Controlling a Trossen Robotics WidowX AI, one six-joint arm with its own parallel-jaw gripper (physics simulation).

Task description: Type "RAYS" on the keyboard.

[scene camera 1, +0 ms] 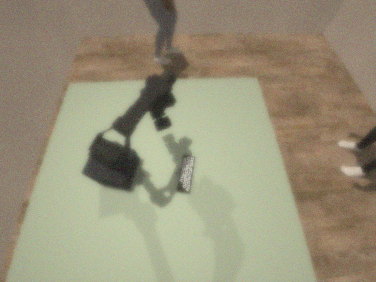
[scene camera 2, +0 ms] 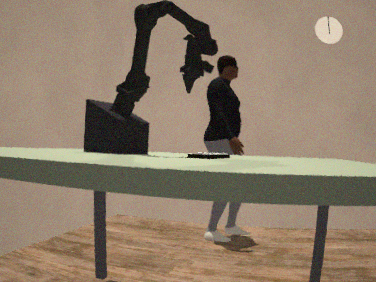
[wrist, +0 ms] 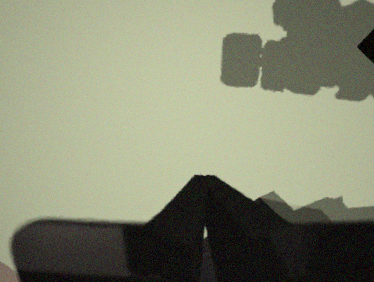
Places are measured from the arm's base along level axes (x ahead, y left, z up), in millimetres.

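Pixels of known places: gripper, fingertip midpoint: (scene camera 1: 155, 116) (scene camera 2: 188, 93) (wrist: 203, 185); arm's base, link origin: (scene camera 2: 119, 112).
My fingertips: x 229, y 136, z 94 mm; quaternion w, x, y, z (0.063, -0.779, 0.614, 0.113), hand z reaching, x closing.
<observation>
For each thing: its top centre in the pictures, then the offset to it from my fingertips. "*": a spot on its surface instead.
- keyboard, top centre: (scene camera 2: 210, 152) (scene camera 1: 186, 172) dx +88, dy -218, dz -219 mm
- black corner, surface spot: (wrist: 369, 47) * dx +98, dy -124, dz -225 mm
The keyboard (scene camera 1: 186, 174) (scene camera 2: 208, 156), black with pale keys, lies flat on the pale green table; its letters are too small to read. A black corner (wrist: 369, 47) at the right edge of the wrist view looks like part of it. My gripper (scene camera 2: 188, 91) (wrist: 203, 185) is shut and empty, its fingertips touching. It points down and hangs high above the table, well clear of the keyboard; in the scene camera 2 view its tips are above the keyboard's left end. In the scene camera 1 view the blurred fingertips are hard to make out.
The arm's black base (scene camera 1: 111, 162) (scene camera 2: 116, 131) stands on the table (scene camera 1: 250, 225) (scene camera 2: 300, 187), left of the keyboard. Arm shadows fall across the tabletop and around the keyboard. A person (scene camera 2: 223, 110) stands behind the table, and legs and shoes show beside it. A round clock (scene camera 2: 328, 30) hangs on the wall.
</observation>
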